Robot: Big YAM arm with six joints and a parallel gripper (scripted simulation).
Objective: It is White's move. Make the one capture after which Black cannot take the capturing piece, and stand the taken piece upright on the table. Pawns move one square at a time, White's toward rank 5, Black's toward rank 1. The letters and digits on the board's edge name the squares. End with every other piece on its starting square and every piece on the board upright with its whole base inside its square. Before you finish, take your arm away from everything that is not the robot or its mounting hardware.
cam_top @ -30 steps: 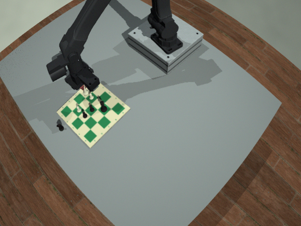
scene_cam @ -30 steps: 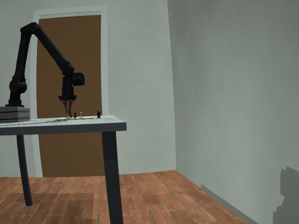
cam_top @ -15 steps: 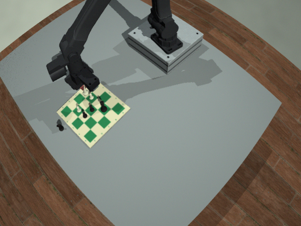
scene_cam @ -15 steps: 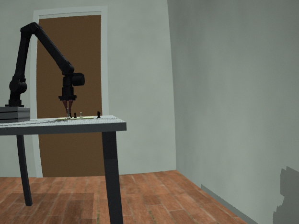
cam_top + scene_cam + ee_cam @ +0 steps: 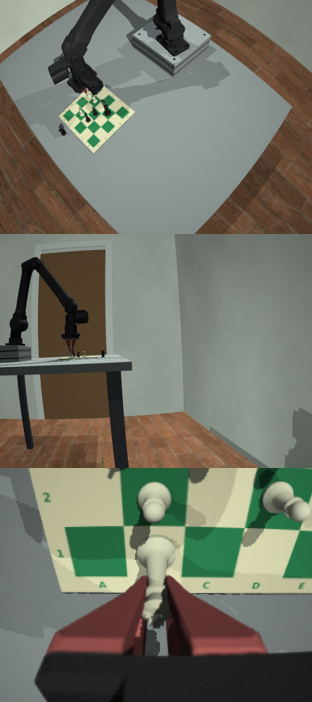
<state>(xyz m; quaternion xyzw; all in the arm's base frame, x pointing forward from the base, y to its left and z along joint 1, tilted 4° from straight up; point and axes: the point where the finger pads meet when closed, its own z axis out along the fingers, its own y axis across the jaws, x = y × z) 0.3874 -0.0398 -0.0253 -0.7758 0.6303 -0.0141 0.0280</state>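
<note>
Now: the tall white piece 10 mm to the left of my hand. The rest, counted from my hand: black piece: 170 mm ahead, 80 mm to the left, 30 mm below; then green-and-cream chessboard: 90 mm to the left, 40 mm below, 20 mm ahead.
</note>
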